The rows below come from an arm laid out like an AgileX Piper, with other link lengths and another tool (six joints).
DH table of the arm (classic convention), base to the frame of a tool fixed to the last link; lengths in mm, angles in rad. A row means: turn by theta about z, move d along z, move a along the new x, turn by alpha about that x. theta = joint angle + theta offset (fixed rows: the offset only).
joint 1: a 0, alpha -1.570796, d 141.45, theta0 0
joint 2: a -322.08, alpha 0, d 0, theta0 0.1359
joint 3: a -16.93, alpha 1.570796, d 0, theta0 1.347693
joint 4: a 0, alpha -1.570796, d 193.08, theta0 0
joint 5: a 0, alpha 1.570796, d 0, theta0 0
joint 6: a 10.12, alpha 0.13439, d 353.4, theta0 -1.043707
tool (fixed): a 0, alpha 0, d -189.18, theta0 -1.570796
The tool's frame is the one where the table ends.
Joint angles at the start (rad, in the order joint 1, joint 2, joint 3, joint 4, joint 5, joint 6):
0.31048, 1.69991, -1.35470, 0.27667, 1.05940, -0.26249
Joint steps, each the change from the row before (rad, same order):
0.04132, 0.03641, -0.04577, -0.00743, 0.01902, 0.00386
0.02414, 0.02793, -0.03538, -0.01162, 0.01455, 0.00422
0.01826, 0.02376, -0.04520, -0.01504, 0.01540, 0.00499
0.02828, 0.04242, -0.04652, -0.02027, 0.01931, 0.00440
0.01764, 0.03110, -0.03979, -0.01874, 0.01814, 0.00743
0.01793, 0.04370, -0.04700, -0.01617, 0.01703, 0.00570
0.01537, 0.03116, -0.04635, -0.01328, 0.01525, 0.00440
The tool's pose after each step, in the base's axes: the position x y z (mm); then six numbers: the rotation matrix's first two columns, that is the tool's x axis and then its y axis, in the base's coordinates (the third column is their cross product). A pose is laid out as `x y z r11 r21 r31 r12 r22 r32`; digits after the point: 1 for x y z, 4 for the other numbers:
269.8 141.0 255.1 0.9587 -0.0794 0.2729 0.0089 -0.9513 -0.3082
273.8 148.8 253.3 0.9615 -0.0507 0.2701 0.0332 -0.9542 -0.2974
279.7 155.2 254.4 0.9596 -0.0282 0.2798 0.0558 -0.9561 -0.2878
285.6 164.6 249.4 0.9620 0.0095 0.2730 0.0852 -0.9600 -0.2668
290.7 170.5 246.5 0.9624 0.0322 0.2699 0.1020 -0.9631 -0.2490
297.9 178.2 240.5 0.9634 0.0555 0.2624 0.1187 -0.9655 -0.2316
304.1 185.2 238.4 0.9611 0.0741 0.2662 0.1356 -0.9659 -0.2208

